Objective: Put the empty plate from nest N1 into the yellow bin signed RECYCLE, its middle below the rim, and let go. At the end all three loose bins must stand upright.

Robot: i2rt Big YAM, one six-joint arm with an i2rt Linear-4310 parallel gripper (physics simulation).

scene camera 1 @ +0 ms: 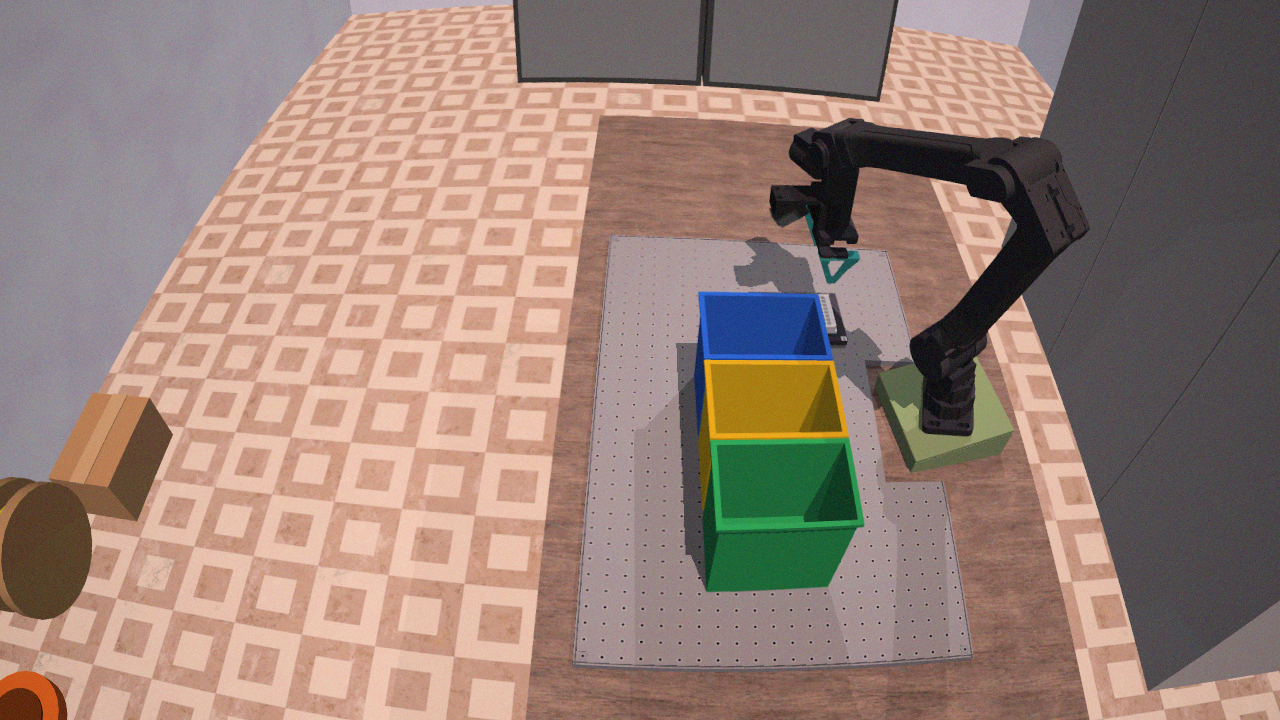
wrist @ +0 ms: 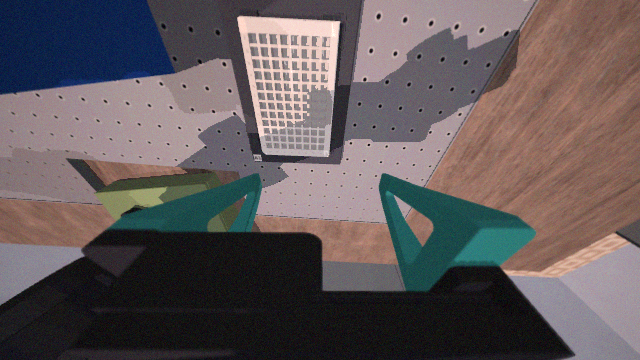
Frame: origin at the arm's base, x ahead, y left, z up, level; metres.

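Seen in the pictures: gripper, fingertip midpoint: (scene camera 1: 824, 263) (wrist: 320, 180); arm's base, link origin: (scene camera 1: 947, 404).
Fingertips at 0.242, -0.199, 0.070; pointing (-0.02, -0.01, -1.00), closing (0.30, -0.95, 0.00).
Offsets run from my fingertips to a thing's top centre, as dx, dy, dz. "pt": to the spot under its first point. Level surfaces: height alone.
The white plate {+0.030, +0.039, -0.080} (scene camera 1: 828, 314) (wrist: 294, 95), a grid of small wells, lies in its dark nest {pt -0.047, +0.047, -0.095} (scene camera 1: 839, 327) (wrist: 343, 120) beside the blue bin. The nest's small corner label is too small to read surely. My gripper (scene camera 1: 823, 257) (wrist: 320, 180) is open and empty, with teal fingers apart. It hangs above the board, apart from the plate, which shows beyond the fingertips in the wrist view. The yellow bin {+0.048, +0.376, +0.073} (scene camera 1: 775, 399) stands upright between the blue bin {+0.081, +0.248, +0.073} (scene camera 1: 763, 325) (wrist: 75, 42) and the green bin {+0.015, +0.505, +0.073} (scene camera 1: 783, 483), both upright. The RECYCLE sign does not show.
The three bins stand in a close row on the perforated board {dz -0.106} (scene camera 1: 626, 537) (wrist: 310, 192). The arm's green base block (scene camera 1: 921, 447) (wrist: 165, 187) stands right of the row. Grey cabinets (scene camera 1: 608, 40) stand at the back. A cardboard box (scene camera 1: 116, 447) lies far left on the floor.
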